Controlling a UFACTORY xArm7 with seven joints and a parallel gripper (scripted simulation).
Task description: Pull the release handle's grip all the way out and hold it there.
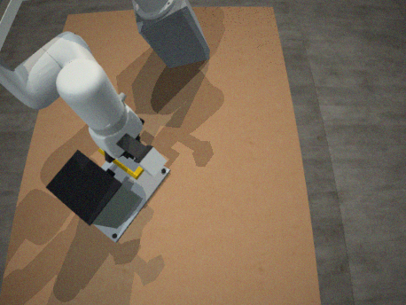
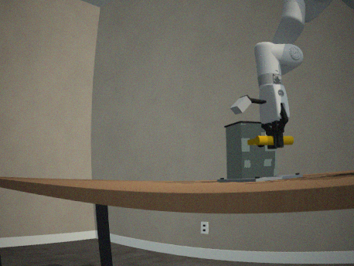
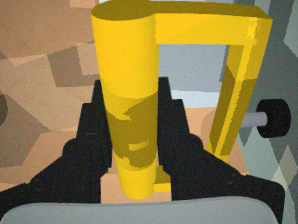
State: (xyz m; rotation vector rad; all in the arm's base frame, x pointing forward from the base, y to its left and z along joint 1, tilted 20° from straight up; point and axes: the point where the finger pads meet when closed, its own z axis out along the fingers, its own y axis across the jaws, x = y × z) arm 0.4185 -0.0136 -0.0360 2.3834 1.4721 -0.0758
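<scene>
The grey baseplate lies 80 mm ahead of my hand, 40 mm to the right of it and 100 mm below it.
</scene>
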